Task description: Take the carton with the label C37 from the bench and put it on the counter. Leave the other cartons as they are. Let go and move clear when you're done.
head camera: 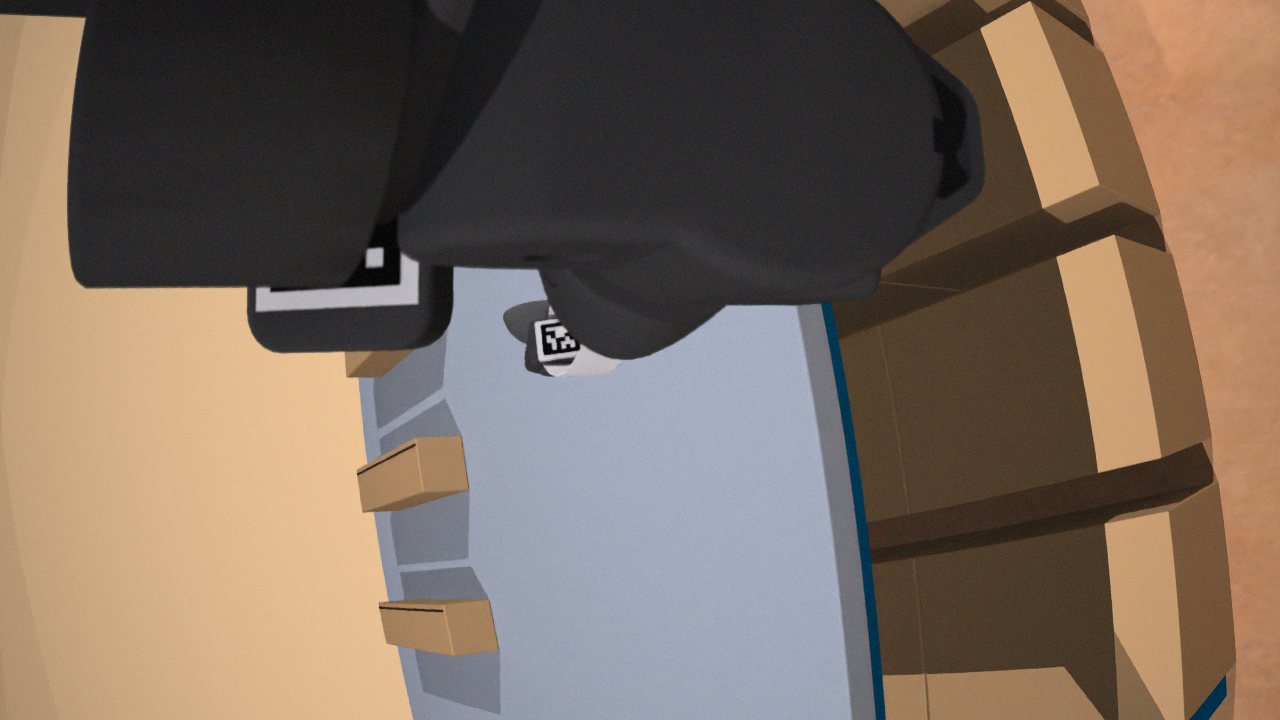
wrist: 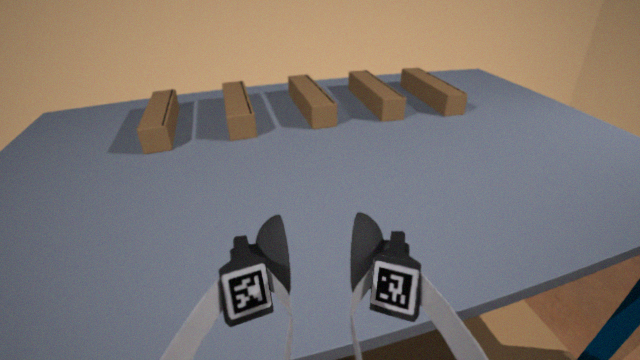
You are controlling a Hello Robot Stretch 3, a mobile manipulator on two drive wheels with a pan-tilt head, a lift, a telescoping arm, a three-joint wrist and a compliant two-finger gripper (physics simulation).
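Places are measured from the robot's base along level axes (x back, y right, z up), in centimetres.
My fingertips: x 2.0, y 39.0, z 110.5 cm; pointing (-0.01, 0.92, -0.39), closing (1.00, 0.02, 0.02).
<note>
Ahead of a thing's pixels: the offset from my fingertips to its top centre. Level surfaces: height alone.
Several brown cartons stand in a row along the far edge of a blue-grey table top {dz -19.1 cm} (head camera: 644, 501) (wrist: 320, 185). In the wrist view they are the far-left carton (wrist: 158, 122), the second (wrist: 240, 111), the middle one (wrist: 313, 101), the fourth (wrist: 377, 95) and the far-right one (wrist: 434, 91). Two cartons {dx -20.4, dy +65.9, dz -13.4 cm} (head camera: 413, 472) {dx -38.0, dy +60.4, dz -13.4 cm} (head camera: 438, 625) show clearly in the head view. No label can be read, so I cannot tell which is C37. My gripper (wrist: 319, 240) is open and empty, over the table on the near side of the row; in the head view the arm hides most of it.
A tan wall (head camera: 179, 492) (wrist: 300, 35) rises behind the row. Grey rectangles with thin pale strips between them lie around the cartons. Brown box-like shapes {dx -9.1, dy +25.4, dz -83.5 cm} (head camera: 1118, 349) stand past the table's near edge in the head view. A blue bar (wrist: 612, 325) shows at lower right in the wrist view.
</note>
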